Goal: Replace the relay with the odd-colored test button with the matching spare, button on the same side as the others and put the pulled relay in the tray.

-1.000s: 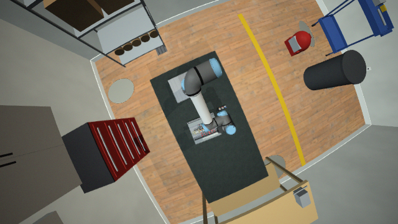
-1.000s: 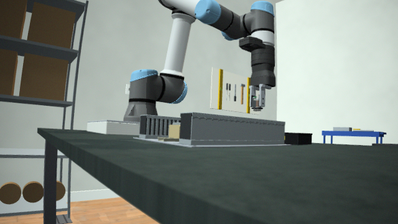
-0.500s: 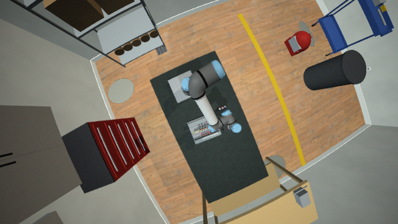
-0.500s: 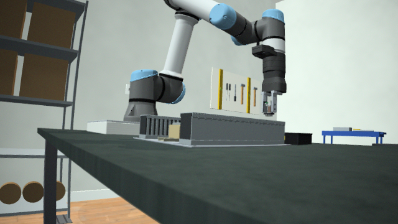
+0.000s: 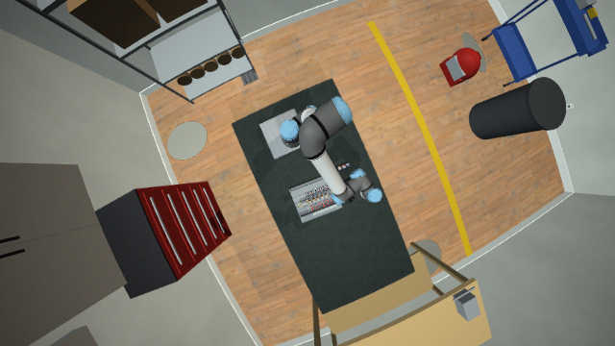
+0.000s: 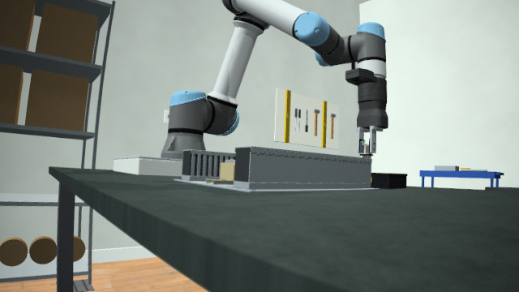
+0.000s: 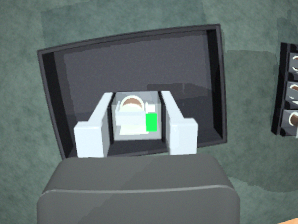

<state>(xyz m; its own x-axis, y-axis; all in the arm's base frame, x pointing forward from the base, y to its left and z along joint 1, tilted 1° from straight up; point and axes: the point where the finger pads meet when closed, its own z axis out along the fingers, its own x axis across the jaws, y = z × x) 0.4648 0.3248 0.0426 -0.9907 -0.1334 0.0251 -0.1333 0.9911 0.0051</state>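
Now: hand 80 mm above the tray and 10 mm to the right of it. Also, from my hand: panel (270 mm to the right, 100 mm below, 10 mm ahead); white relay (10 mm below).
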